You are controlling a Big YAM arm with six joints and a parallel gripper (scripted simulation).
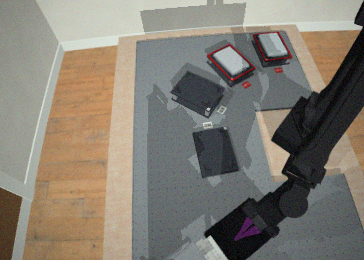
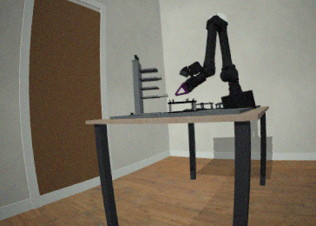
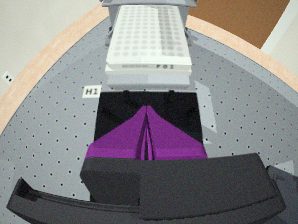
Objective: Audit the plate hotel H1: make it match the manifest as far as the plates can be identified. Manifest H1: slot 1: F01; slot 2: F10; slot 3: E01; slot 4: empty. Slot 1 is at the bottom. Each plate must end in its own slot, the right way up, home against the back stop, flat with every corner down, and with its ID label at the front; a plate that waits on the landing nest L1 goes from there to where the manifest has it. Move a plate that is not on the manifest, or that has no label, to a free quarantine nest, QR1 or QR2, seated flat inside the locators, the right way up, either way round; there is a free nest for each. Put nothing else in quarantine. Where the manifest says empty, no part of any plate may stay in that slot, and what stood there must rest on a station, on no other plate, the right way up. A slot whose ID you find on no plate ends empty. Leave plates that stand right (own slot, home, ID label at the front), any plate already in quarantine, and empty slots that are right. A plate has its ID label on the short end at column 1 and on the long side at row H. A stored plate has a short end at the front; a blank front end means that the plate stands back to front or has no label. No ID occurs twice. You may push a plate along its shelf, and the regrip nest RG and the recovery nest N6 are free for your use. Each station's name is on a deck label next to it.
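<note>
The black nest is 20 mm behind my hand, 10 mm to the right of it and 50 mm below it. From my hand the other things lie so: plate hotel (200 mm ahead, 90 mm to the left, 50 mm above); then L1 label (90 mm behind, 440 mm to the right, 110 mm below); then H1 deck label (40 mm ahead, 130 mm to the left, 110 mm below).
</note>
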